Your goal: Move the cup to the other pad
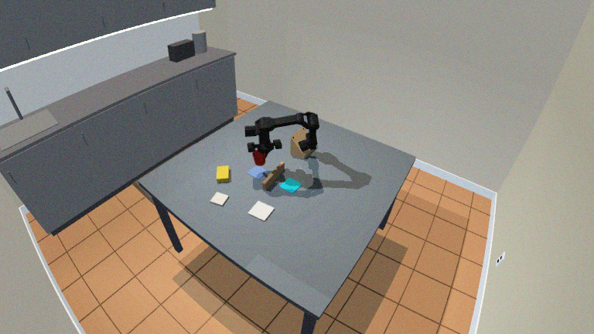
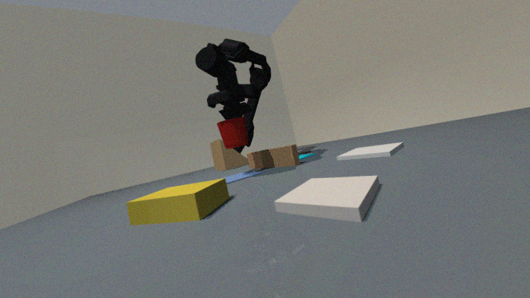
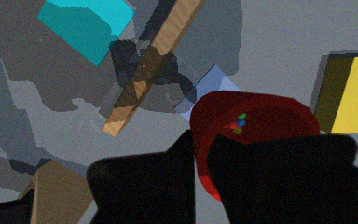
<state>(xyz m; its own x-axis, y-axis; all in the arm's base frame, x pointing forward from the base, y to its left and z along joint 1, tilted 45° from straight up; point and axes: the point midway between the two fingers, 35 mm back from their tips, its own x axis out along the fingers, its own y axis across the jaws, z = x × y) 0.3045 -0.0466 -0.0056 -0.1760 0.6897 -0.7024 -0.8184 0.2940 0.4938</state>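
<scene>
My gripper tip is 20 mm past the teal pad, 180 mm to the right of it and 120 mm above it. The rest, counted from my gripper tip: wooden bar: 70 mm to the left, 100 mm below; red cup: 20 mm ahead, 20 mm to the right; light blue pad: 30 mm ahead, 30 mm to the right, 120 mm below.
</scene>
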